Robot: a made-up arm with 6 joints. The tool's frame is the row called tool. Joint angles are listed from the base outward. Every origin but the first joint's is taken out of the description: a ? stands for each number. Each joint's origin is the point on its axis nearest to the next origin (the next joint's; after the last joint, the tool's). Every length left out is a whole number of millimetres.
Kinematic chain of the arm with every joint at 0, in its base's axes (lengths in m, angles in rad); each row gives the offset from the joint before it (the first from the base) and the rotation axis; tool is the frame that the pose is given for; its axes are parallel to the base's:
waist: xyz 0 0 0.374 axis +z
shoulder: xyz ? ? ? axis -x
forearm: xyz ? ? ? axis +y
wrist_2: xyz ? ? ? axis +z
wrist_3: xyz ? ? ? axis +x
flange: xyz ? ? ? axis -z
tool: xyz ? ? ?
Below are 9 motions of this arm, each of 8 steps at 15 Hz.
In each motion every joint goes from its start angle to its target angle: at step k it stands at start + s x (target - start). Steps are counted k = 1, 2, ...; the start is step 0. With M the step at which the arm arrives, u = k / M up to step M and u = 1 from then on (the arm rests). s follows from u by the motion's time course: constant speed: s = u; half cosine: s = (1 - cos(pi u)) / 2; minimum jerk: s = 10 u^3 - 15 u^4 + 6 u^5.
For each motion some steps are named. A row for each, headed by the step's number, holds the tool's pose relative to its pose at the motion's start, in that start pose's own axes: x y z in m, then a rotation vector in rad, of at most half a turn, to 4 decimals.
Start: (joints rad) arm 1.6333 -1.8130 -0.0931 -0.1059 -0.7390 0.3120
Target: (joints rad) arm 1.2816 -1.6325 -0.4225 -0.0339 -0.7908 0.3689
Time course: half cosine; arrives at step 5
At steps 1, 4, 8:
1: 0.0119 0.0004 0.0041 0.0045 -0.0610 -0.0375
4: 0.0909 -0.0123 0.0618 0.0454 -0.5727 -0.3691
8: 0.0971 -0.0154 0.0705 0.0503 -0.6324 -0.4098

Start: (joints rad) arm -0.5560 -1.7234 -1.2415 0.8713 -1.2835 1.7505
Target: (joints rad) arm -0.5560 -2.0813 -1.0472 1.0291 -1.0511 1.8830
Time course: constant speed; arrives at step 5
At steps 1, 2, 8:
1: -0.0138 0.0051 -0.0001 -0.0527 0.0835 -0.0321
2: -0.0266 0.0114 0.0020 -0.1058 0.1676 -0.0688
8: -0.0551 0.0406 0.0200 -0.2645 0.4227 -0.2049

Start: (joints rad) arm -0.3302 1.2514 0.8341 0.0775 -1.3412 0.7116
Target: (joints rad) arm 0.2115 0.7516 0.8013 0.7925 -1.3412 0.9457
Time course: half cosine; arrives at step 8
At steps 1, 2, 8:
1: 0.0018 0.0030 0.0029 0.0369 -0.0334 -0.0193
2: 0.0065 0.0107 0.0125 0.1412 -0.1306 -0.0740
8: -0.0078 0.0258 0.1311 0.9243 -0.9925 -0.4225

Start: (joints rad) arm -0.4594 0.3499 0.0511 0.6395 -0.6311 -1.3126
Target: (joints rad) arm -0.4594 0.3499 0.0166 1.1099 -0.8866 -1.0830
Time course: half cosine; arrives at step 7
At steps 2, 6, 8:
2: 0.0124 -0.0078 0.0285 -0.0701 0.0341 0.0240
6: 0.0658 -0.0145 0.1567 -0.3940 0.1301 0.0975
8: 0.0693 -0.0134 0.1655 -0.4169 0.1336 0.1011

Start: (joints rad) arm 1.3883 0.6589 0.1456 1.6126 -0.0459 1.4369
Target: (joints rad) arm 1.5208 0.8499 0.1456 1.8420 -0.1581 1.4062
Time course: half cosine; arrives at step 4
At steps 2, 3, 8:
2: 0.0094 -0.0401 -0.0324 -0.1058 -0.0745 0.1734
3: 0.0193 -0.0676 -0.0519 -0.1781 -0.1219 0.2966
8: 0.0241 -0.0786 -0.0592 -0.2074 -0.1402 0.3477

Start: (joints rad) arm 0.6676 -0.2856 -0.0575 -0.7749 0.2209 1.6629
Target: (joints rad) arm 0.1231 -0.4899 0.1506 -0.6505 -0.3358 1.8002
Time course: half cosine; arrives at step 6
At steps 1, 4, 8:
1: -0.0098 0.0095 -0.0023 -0.0020 -0.0315 -0.0380
4: -0.0953 0.1129 -0.0066 -0.0648 -0.3155 -0.3900
8: -0.1198 0.1530 0.0003 -0.1015 -0.4033 -0.4987

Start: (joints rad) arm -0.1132 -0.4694 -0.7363 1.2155 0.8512 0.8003
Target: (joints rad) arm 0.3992 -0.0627 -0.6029 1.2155 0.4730 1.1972
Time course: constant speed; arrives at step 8
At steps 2, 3, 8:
2: -0.0853 0.0014 -0.0376 -0.1081 0.0763 -0.0124
3: -0.1285 -0.0009 -0.0518 -0.1652 0.1053 -0.0119
8: -0.3355 -0.0471 -0.0827 -0.4522 0.1519 0.0552

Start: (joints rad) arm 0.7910 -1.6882 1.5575 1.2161 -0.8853 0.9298
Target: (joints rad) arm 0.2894 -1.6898 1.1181 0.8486 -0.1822 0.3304
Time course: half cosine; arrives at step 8
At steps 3, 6, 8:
3: 0.0900 -0.0458 -0.0121 -0.0425 -0.0370 0.0370
6: 0.2540 -0.1265 0.0138 -0.0234 -0.1849 0.0888
8: 0.2982 -0.1465 0.0334 -0.0046 -0.2500 0.1115

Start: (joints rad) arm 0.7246 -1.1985 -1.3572 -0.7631 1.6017 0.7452
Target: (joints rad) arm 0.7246 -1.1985 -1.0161 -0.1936 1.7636 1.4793
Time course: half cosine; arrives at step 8
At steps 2, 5, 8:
2: -0.0396 -0.0139 0.0060 -0.0651 0.0504 -0.1485
5: -0.1765 -0.0123 0.0459 -0.3295 0.1912 -0.7349
8: -0.2328 0.0233 0.0684 -0.4943 0.2407 -1.0838

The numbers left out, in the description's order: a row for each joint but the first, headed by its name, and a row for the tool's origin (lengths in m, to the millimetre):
shoulder: -0.085 0.068 0
forearm: 0 0.334 -0.009
wrist_2: 0.056 0 -0.136
wrist_3: 0.207 0.003 0
flange: 0 0.022 -0.181
tool: -0.039 -0.232 0

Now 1 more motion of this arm.
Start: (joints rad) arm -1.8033 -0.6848 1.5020 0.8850 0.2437 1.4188
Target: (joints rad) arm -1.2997 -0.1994 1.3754 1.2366 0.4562 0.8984
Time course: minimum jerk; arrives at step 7
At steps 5, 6, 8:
5: 0.2337 -0.1869 -0.0965 -0.3331 0.1741 0.2444
6: 0.2649 -0.2230 -0.1044 -0.3799 0.2073 0.2748
8: 0.2707 -0.2302 -0.1057 -0.3888 0.2139 0.2804

